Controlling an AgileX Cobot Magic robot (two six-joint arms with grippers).
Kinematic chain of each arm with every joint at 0, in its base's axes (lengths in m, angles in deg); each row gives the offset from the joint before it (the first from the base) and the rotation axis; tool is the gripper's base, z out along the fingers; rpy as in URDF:
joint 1: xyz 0 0 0.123 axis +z
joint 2: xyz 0 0 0 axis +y
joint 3: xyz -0.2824 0 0.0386 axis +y
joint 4: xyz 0.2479 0 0.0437 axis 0.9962 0 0.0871
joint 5: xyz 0 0 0 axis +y
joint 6: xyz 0.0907 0 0.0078 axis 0.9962 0 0.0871
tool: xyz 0 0 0 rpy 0 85 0
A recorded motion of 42 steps. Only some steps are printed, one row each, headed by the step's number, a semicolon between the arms.
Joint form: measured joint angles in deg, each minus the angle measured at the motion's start. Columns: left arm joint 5, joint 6, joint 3, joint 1, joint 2, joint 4; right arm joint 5, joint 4, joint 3, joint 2, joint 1, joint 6.
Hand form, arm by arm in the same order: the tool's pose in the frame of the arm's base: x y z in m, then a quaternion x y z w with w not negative. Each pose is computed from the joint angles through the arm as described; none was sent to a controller.
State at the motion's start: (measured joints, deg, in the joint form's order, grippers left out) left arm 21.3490 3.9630 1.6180 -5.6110 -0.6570 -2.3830; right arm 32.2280 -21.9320 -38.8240 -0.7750 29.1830 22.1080
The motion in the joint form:
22: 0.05 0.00 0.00 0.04 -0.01 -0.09; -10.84 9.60 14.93 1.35 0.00 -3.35
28: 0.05 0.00 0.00 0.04 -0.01 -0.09; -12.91 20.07 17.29 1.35 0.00 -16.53
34: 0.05 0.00 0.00 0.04 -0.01 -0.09; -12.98 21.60 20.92 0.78 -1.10 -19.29
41: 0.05 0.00 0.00 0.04 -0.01 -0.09; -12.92 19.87 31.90 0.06 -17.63 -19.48
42: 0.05 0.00 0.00 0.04 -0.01 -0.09; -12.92 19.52 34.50 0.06 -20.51 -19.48
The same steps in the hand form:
22: 0.0522 -0.0065 0.1706 0.05546 0.80365 -0.02655 0.59191; 0.0195 0.0027 0.3142 -0.09673 0.65315 0.21021 0.72101
28: 0.0522 -0.0065 0.1706 0.05546 0.80365 -0.02655 0.59191; 0.0217 0.0110 0.3043 -0.14204 0.64955 0.20873 0.71717
34: 0.0522 -0.0065 0.1706 0.05546 0.80365 -0.02655 0.59191; 0.0274 0.0144 0.2851 -0.15078 0.66740 0.19173 0.70362
41: 0.0522 -0.0065 0.1706 0.05546 0.80365 -0.02655 0.59191; 0.0467 0.0084 0.2237 -0.06682 0.74397 0.06643 0.66153
42: 0.0522 -0.0065 0.1706 0.05546 0.80365 -0.02655 0.59191; 0.0497 0.0063 0.2086 -0.05078 0.76014 0.04568 0.64616

